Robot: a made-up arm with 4 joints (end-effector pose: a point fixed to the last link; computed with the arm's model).
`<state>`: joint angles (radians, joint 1 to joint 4).
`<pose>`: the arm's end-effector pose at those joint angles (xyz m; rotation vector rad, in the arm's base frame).
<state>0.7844 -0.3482 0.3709 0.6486</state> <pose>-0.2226 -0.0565 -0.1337 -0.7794 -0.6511 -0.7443</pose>
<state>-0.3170 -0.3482 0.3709 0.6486</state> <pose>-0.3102 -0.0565 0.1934 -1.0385 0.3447 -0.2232</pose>
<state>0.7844 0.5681 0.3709 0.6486</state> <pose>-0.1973 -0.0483 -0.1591 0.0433 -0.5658 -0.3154</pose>
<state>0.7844 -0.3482 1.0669 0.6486</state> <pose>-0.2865 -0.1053 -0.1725 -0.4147 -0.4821 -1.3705</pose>
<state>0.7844 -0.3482 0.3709 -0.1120</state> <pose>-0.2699 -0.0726 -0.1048 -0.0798 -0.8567 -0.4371</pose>
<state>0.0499 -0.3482 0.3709 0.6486</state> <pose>-0.3226 -0.0565 0.0760 -0.9750 0.0127 -0.4066</pose>
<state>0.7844 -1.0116 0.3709 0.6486</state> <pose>-0.2387 -0.0420 -0.1176 -1.3930 -0.6589 -1.0312</pose>
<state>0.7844 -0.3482 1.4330 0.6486</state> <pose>-0.3211 -0.1094 -0.2049 -0.1929 -0.3689 -1.6765</pose>
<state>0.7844 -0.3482 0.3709 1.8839</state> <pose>-0.1797 -0.1108 -0.1915 -1.8939 -0.1155 -1.1386</pose>
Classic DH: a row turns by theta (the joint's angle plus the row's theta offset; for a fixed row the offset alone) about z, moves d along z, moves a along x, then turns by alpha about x. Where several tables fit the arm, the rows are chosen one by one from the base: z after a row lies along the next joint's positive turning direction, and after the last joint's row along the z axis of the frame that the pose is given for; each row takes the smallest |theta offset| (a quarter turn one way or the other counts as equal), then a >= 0, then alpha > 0; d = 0 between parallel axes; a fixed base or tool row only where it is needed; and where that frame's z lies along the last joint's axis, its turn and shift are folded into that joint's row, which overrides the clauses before.
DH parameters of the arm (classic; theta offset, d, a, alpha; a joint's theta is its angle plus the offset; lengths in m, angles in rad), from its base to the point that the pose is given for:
base (fixed): 0 0.1012 0 1.5708
joint 1: -1.5708 0.0161 0.0187 -1.5708
joint 2: 1.5708 -0.4314 0.0328 1.5708
joint 3: 0 0.0272 -0.1044 1.5708
joint 4: 0 -0.1274 0.0458 1.5708
tool (fixed): -1.5708 0.0629 0 0

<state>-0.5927 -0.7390 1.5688 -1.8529</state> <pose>-0.4799 -0.0868 0.4783 0.6539 -1.0286 -0.6339</pose>
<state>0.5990 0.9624 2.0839 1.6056</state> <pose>-0.3778 0.0130 -0.2880 -0.1788 1.4470 -0.6242</pose>
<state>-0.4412 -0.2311 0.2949 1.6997</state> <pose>-0.3291 -0.0833 0.1617 -1.9535 0.5239 0.1710</pose>
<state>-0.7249 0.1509 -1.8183 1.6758</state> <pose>-0.3601 0.1617 0.3241 -0.5158 -0.9738 1.3732</pose>
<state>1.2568 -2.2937 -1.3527 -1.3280</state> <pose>0.0483 -0.0737 -0.1805 -0.4228 0.1766 -0.6858</pose>
